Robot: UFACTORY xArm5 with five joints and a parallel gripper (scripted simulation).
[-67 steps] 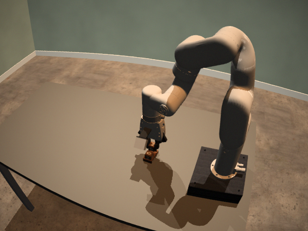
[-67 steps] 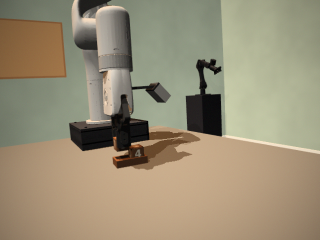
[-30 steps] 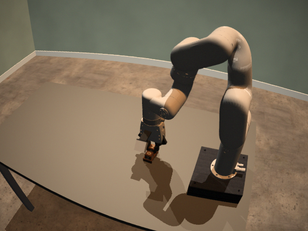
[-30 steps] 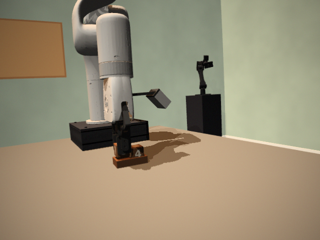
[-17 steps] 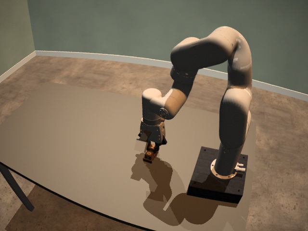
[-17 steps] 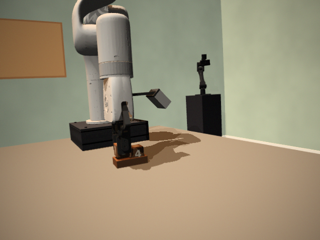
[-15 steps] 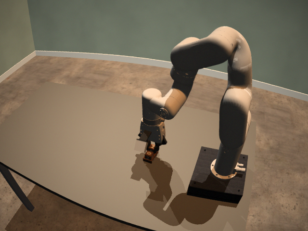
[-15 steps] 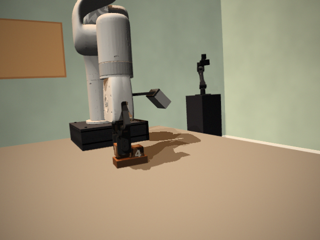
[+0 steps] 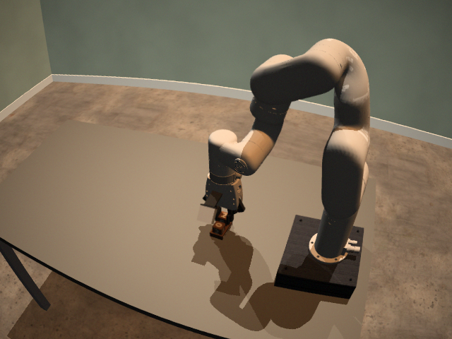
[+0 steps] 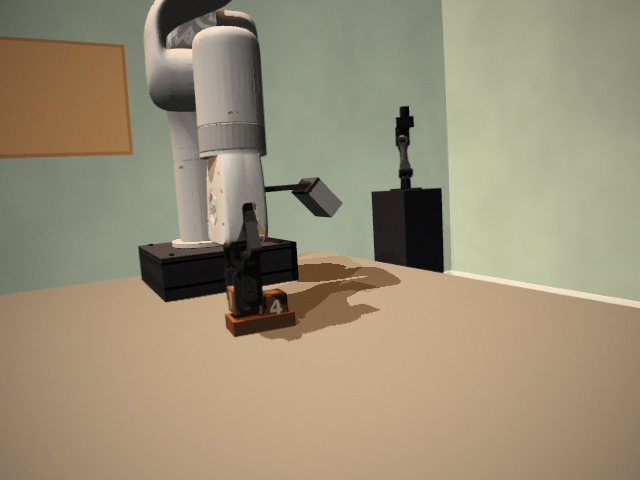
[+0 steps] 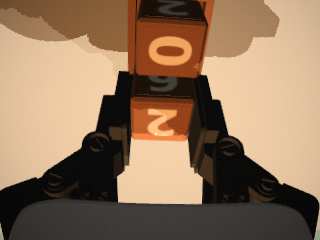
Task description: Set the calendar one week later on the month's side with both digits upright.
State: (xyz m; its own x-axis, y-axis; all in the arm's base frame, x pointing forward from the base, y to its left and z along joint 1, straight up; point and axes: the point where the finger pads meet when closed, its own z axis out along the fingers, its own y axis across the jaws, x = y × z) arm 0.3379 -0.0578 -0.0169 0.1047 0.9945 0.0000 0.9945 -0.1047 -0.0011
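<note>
Right now my hand is 4 cm above the brown tray and 2 cm to the right of it.
</note>
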